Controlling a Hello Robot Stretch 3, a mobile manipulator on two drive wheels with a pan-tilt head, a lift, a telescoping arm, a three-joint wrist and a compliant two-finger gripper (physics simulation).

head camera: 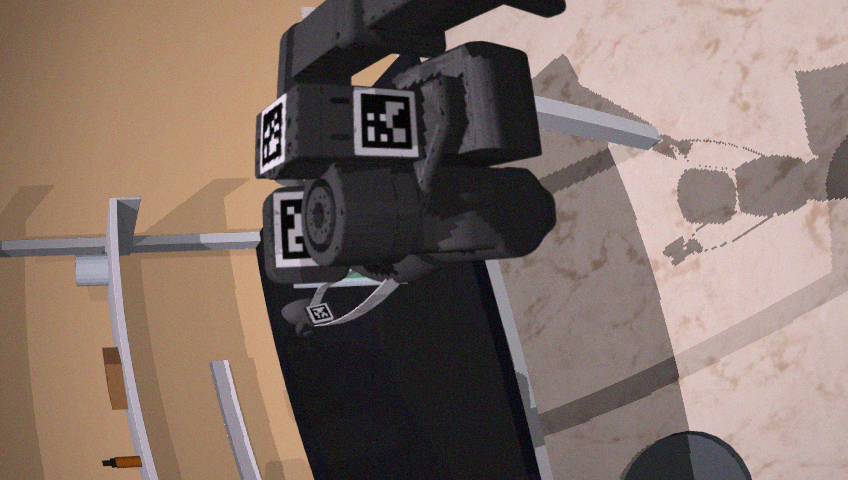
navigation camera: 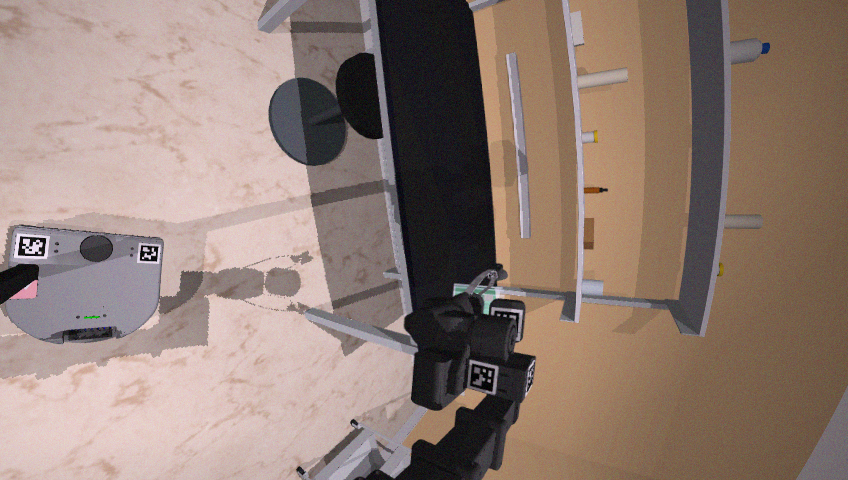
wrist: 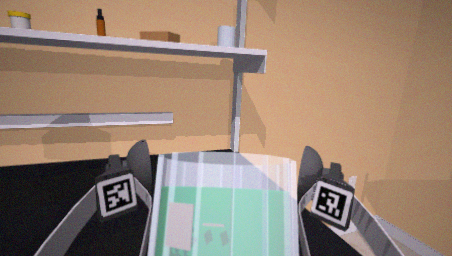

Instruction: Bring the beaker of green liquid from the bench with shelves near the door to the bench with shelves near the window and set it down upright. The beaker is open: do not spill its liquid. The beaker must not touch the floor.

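Observation:
The clear beaker of green liquid [head camera: 357, 275] [navigation camera: 486, 297] [wrist: 225, 215] is upright, its liquid surface level in the wrist view. My gripper [wrist: 224, 162] is shut on it, one fingertip against each side. In the head and navigation views the wrist hides most of the beaker and one finger. The gripper is over the black top of a bench with shelves [head camera: 404, 380] [navigation camera: 440, 148] [wrist: 40, 205], near one end. The beaker's base is hidden, so I cannot tell whether it touches the bench. No door or window shows to tell which bench this is.
A shelf [head camera: 121, 309] [navigation camera: 576, 178] [wrist: 125, 45] with small containers runs above the bench, held by a post [wrist: 237, 100]. A wall rail [head camera: 235, 416] [navigation camera: 517, 148] [wrist: 85, 120] is below it. A stool [head camera: 690, 460] [navigation camera: 306, 121] stands at the bench front. A cart [navigation camera: 363, 455] is nearby.

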